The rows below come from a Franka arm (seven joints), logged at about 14 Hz.
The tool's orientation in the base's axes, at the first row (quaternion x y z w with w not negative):
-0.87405, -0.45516, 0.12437, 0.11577
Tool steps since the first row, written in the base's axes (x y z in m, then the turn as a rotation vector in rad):
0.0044, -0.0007, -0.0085, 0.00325, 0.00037, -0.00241
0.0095, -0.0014, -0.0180, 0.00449, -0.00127, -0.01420
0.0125, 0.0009, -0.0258, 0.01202, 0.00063, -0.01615
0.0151, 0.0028, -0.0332, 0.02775, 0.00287, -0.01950
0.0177, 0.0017, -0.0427, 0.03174, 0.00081, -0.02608
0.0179, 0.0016, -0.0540, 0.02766, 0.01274, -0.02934
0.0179, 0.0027, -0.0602, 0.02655, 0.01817, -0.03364
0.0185, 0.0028, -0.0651, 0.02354, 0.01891, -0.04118
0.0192, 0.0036, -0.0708, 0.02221, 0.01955, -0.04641
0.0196, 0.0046, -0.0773, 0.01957, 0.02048, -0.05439
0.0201, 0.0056, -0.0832, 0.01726, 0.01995, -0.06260
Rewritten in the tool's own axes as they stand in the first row. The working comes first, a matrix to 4 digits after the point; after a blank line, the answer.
The tool's axes in the first row as the columns of a matrix, in the base's axes (used below as rounded here):
0.5547, 0.7669, -0.3228
0.8245, -0.5589, 0.0892
-0.1120, -0.3156, -0.9423

0.0028, 0.0064, 0.0065, 0.00238, 0.00305, 0.00125
0.0061, 0.0137, 0.0138, 0.00303, 0.00863, 0.01182
0.0106, 0.0172, 0.0204, 0.00900, 0.01396, 0.01139
0.0144, 0.0205, 0.0267, 0.01994, 0.02583, 0.00967
0.0160, 0.0261, 0.0347, 0.02119, 0.03212, 0.01440
0.0173, 0.0299, 0.0452, 0.02913, 0.02335, 0.01985
0.0189, 0.0312, 0.0512, 0.03348, 0.02082, 0.02475
0.0199, 0.0332, 0.0556, 0.03326, 0.02048, 0.03289
0.0215, 0.0351, 0.0608, 0.03364, 0.02075, 0.03831
0.0233, 0.0369, 0.0669, 0.03383, 0.02073, 0.04676
0.0251, 0.0385, 0.0724, 0.03303, 0.02184, 0.05520

